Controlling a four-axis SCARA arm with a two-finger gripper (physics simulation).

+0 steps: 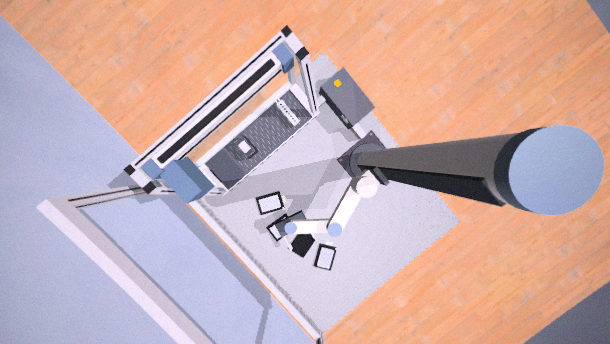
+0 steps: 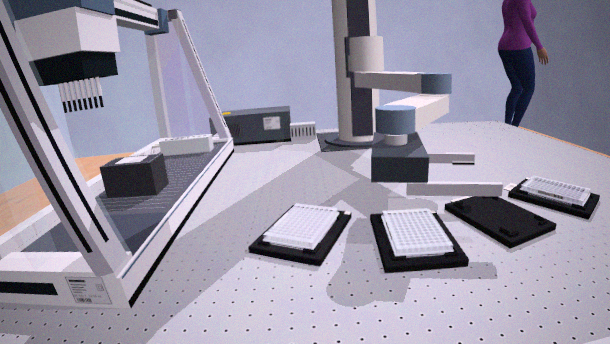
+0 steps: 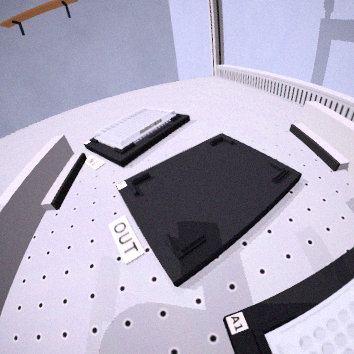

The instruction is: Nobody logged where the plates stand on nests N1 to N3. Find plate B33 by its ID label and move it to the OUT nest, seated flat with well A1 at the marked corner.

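Places are measured from the arm's base along level axes (x ahead, y left, z up), in centimetres.
Pixels of known places: gripper, between the fingertips: (image 1: pixel 303 244) (image 2: pixel 486 171) (image 3: pixel 187 125); arm's base, origin of its link: (image 2: pixel 359 142).
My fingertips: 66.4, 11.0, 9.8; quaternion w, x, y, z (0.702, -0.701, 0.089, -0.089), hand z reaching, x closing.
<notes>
Ahead of a thing's pixels: the offset from my fingertips to its top centre, as dx, dy, dz. "pt": to the spot under its first point.
My gripper (image 1: pixel 304 240) (image 2: pixel 487 174) (image 3: pixel 187 125) is open and empty, raised above the table, its fingers pointing toward the OUT nest. The black OUT nest @[+2.4, +2.2, -6.7] (image 1: pixel 302 247) (image 2: pixel 500 220) (image 3: pixel 210 185) holds no plate; a small white tag @[pt -6.3, +5.2, -7.3] (image 3: pixel 121 185) marks one corner. Beyond it a clear plate @[-3.0, +19.7, -5.9] (image 1: pixel 325 257) (image 2: pixel 557 191) (image 3: pixel 135 128) sits on the nest tagged N1; its side label is too small to read. On the other side a second plate @[+6.0, -15.4, -5.9] (image 1: pixel 274 231) (image 2: pixel 417 232) (image 3: pixel 320 332) sits on its nest, partly under the gripper body. A third plate @[+0.7, -32.8, -5.9] (image 1: pixel 270 202) (image 2: pixel 302 225) sits farther left. No ID B33 is readable.
A framed pipetting station (image 1: pixel 210 107) (image 2: pixel 175 220) stands to the left, with a dark block @[pt -9.9, -67.1, +0.8] (image 2: pixel 132 176) on its deck. A grey box @[pt -77.7, -51.1, +3.1] (image 1: pixel 347 97) (image 2: pixel 257 125) stands near the arm's column (image 2: pixel 360 100). A slotted rail @[pt +34.0, +21.6, -5.3] (image 3: pixel 285 85) runs along the table edge. A person (image 2: pixel 520 55) stands behind.
</notes>
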